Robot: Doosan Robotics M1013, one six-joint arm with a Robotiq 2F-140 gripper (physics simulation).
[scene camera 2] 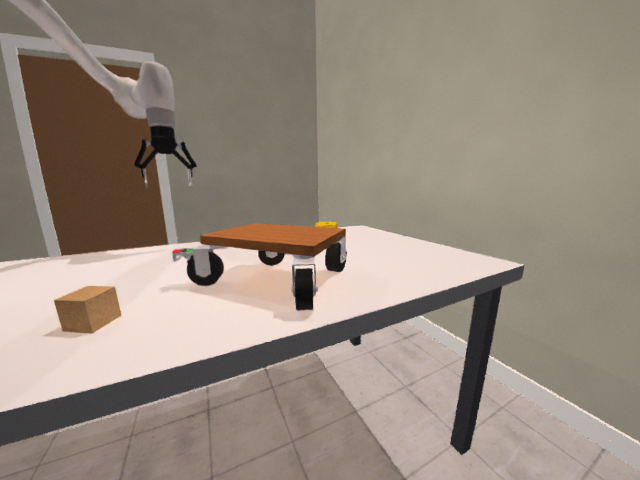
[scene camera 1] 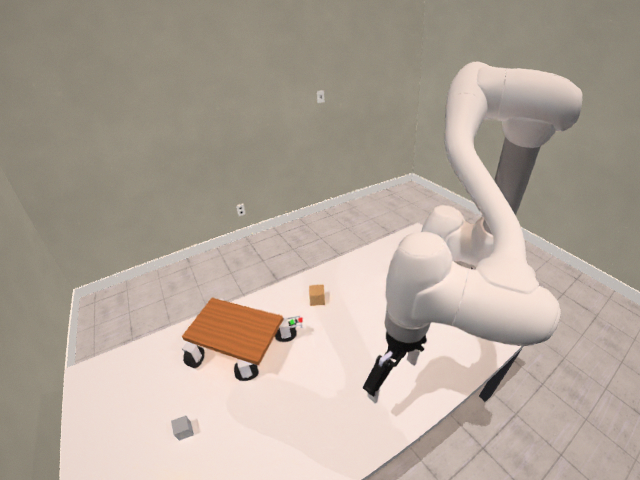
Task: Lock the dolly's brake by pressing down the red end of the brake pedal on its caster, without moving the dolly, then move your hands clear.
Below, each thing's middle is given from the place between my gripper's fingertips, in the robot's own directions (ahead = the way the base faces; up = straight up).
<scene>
The caster [scene camera 2: 201, 257] is 140 mm ahead of my hand, 430 mm to the right of it and 190 mm below it. The rest, counted from my hand: dolly [scene camera 2: 272, 241] 300 mm ahead, 490 mm to the right, 180 mm below; brown block [scene camera 2: 86, 310] 50 mm behind, 560 mm to the right, 210 mm below.
</scene>
